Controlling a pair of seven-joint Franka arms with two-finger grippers.
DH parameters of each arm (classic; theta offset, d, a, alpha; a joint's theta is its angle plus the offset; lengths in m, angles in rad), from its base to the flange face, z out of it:
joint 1: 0 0.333 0 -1.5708
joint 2: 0 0 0 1.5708
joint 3: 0 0.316 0.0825 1.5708
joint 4: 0 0 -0.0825 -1.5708
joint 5: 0 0.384 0 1.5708
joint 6: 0 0 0.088 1.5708
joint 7: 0 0.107 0 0
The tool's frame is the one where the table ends.
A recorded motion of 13 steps. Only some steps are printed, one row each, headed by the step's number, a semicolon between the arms.
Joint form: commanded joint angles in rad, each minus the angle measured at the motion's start. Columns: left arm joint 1, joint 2, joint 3, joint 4, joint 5, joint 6, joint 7; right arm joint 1, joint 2, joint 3, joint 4, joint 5, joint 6, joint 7.
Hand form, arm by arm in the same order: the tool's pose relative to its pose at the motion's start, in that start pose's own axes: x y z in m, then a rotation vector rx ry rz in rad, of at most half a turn. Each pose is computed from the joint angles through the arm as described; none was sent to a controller.
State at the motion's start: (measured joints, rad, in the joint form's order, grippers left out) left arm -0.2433 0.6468 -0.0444 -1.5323 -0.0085 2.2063 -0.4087; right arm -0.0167 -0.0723 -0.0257 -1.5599 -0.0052 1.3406 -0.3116
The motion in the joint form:
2: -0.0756 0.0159 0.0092 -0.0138 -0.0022 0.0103 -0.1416; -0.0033 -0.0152 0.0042 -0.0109 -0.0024 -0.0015 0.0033
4: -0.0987 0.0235 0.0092 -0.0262 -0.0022 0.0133 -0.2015; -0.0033 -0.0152 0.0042 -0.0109 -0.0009 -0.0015 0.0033
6: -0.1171 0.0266 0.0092 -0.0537 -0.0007 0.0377 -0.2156; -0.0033 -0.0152 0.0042 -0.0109 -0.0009 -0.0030 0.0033
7: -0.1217 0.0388 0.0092 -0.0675 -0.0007 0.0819 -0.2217; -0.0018 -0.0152 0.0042 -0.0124 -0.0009 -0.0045 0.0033
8: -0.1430 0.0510 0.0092 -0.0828 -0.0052 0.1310 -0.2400; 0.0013 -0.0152 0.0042 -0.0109 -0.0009 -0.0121 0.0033
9: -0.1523 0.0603 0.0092 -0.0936 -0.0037 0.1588 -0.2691; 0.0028 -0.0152 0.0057 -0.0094 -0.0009 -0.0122 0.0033
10: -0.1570 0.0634 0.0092 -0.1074 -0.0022 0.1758 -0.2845; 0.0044 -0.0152 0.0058 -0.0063 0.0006 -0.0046 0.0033
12: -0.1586 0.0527 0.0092 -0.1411 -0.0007 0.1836 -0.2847; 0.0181 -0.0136 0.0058 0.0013 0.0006 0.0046 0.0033
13: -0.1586 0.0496 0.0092 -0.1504 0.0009 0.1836 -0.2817; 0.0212 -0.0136 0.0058 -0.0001 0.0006 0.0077 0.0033
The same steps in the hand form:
2: -0.0244 0.0411 0.0181 0.0121 -0.0182 -0.0752; -0.0051 -0.0018 -0.0019 -0.0032 0.0019 0.0030
4: -0.0355 0.0534 0.0291 0.0215 -0.0332 -0.1123; -0.0050 -0.0020 -0.0019 -0.0018 0.0024 0.0026
6: -0.0468 0.0615 0.0414 0.0263 -0.0381 -0.1074; -0.0052 -0.0020 -0.0018 -0.0013 0.0009 0.0026
7: -0.0490 0.0636 0.0521 0.0164 -0.0230 -0.1093; -0.0050 -0.0027 -0.0010 -0.0006 -0.0020 0.0011
8: -0.0574 0.0756 0.0632 0.0017 -0.0076 -0.1100; -0.0054 -0.0045 -0.0010 0.0008 -0.0079 -0.0019
9: -0.0622 0.0799 0.0719 -0.0019 -0.0011 -0.1291; -0.0050 -0.0060 -0.0017 -0.0002 -0.0067 -0.0049
10: -0.0666 0.0809 0.0783 -0.0011 -0.0005 -0.1390; -0.0041 -0.0068 -0.0037 -0.0023 0.0038 -0.0069
12: -0.0746 0.0772 0.0842 0.0090 -0.0121 -0.1364; -0.0011 -0.0131 -0.0072 -0.0087 0.0178 -0.0204
13: -0.0768 0.0758 0.0858 0.0136 -0.0164 -0.1321; -0.0002 -0.0144 -0.0068 -0.0096 0.0193 -0.0235

